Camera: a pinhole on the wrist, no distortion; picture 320 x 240 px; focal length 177.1 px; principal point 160.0 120.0 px. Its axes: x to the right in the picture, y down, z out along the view. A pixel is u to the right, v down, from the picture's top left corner.
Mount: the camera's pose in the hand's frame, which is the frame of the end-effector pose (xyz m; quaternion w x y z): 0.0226 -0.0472 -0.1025 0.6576 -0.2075 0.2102 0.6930
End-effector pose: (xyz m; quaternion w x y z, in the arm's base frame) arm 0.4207 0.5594 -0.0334 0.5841 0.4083 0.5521 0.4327
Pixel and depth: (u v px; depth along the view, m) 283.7 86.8 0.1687
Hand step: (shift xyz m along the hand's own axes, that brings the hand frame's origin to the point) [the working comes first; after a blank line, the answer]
In the camera's frame: 0.1178 -0.0316 0.1687

0.0465 0.1466 -0.0303
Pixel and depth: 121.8 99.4 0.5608
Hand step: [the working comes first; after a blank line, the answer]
In the camera's frame: -0.1210 -0.0652 0.5608

0.0874 0.1726 0.4275
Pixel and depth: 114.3 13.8 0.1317
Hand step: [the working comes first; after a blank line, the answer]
In the camera's frame: -0.0340 -0.0790 0.1317

0.1017 0.0028 0.0239
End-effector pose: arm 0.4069 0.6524 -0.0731 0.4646 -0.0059 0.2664 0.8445
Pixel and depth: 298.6 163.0 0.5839
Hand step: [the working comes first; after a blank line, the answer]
In the camera's frame: 0.4570 0.1418 0.5839

-0.1479 0.6523 0.1244
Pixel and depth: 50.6 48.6 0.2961
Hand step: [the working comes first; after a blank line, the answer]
In the camera's frame: -0.1829 -0.1194 0.2961

0.1475 -0.0253 0.2429
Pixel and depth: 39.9 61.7 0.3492
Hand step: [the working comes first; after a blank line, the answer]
In the camera's frame: -0.2368 -0.1150 0.3492

0.1451 -0.0400 0.3172
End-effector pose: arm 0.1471 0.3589 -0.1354 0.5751 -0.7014 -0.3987 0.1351
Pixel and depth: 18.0 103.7 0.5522
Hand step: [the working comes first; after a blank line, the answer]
In the camera's frame: -0.4428 -0.0508 0.5522

0.0889 -0.0982 0.6022
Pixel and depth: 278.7 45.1 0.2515
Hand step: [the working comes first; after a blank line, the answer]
In the camera's frame: 0.1686 -0.1064 0.2515

0.1178 0.2386 0.0081
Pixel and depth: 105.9 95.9 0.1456
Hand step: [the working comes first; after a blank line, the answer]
In the camera's frame: -0.0445 -0.0198 0.1456

0.0429 -0.0008 0.0424
